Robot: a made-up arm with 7 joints.
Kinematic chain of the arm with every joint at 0, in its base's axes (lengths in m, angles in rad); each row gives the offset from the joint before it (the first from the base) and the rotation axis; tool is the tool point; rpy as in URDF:
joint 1: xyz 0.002 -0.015 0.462 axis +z
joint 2: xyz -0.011 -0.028 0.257 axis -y
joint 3: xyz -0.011 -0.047 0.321 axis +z
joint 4: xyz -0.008 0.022 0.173 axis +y
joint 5: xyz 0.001 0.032 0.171 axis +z
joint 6: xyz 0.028 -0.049 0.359 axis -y
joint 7: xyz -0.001 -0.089 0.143 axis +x
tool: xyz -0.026 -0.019 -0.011 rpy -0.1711 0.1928 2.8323
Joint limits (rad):
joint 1: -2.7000..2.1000
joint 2: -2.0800..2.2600
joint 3: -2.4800..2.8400
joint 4: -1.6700..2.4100
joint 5: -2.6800..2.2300
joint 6: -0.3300..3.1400
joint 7: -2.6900..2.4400
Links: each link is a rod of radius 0.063 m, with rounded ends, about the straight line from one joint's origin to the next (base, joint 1, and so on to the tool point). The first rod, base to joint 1, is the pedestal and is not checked.
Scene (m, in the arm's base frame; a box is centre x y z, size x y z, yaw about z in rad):
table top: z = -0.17
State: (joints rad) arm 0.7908 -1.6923 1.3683 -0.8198 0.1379 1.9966 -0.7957
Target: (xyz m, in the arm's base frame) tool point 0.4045 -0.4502 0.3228
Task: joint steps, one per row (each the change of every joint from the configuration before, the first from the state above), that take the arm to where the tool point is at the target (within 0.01 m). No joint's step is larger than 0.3 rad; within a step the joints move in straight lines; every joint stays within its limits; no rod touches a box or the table.
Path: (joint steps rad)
1: -0.2940 -0.1939 0.2068 -0.2965 -0.0584 -0.0157 -0.0116
2: -0.2941 -0.1938 0.2067 -0.2965 -0.0585 -0.0157 -0.0116

